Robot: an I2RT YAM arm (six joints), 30 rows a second.
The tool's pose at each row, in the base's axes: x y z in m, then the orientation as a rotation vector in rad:
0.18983 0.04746 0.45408 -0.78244 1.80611 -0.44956
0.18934 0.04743 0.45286 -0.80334 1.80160 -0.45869
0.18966 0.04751 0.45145 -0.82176 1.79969 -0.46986
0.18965 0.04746 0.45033 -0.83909 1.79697 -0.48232
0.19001 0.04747 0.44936 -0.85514 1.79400 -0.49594
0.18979 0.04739 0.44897 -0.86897 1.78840 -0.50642
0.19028 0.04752 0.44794 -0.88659 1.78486 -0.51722
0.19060 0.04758 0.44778 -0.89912 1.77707 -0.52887
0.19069 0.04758 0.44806 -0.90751 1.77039 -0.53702
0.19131 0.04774 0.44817 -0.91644 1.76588 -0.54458
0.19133 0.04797 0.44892 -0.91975 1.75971 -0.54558
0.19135 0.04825 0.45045 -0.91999 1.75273 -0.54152
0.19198 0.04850 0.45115 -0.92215 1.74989 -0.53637
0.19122 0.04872 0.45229 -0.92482 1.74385 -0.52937
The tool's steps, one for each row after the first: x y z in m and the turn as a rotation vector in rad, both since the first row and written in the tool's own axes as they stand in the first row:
0.00096 0.00090 -0.00002 -0.00415 0.00028 -0.01934
0.00180 0.00176 0.00080 -0.00674 0.00369 -0.03749
0.00260 0.00243 0.00119 -0.00777 0.00694 -0.05563
0.00318 0.00295 0.00188 -0.00740 0.01048 -0.07348
0.00355 0.00321 0.00181 -0.00679 0.01043 -0.08879
0.00405 0.00381 0.00265 -0.00879 0.01263 -0.10645
0.00405 0.00386 0.00301 -0.00613 0.01122 -0.12184
0.00384 0.00365 0.00299 -0.00367 0.00919 -0.13258
0.00352 0.00351 0.00354 -0.00260 0.00890 -0.14302
0.00284 0.00320 0.00330 -0.00170 0.00413 -0.14690
0.00159 0.00242 0.00278 -0.00176 -0.00361 -0.14647
0.00081 0.00197 0.00313 -0.00492 -0.00804 -0.14605
0.00004 0.00162 0.00202 -0.00833 -0.01597 -0.14572

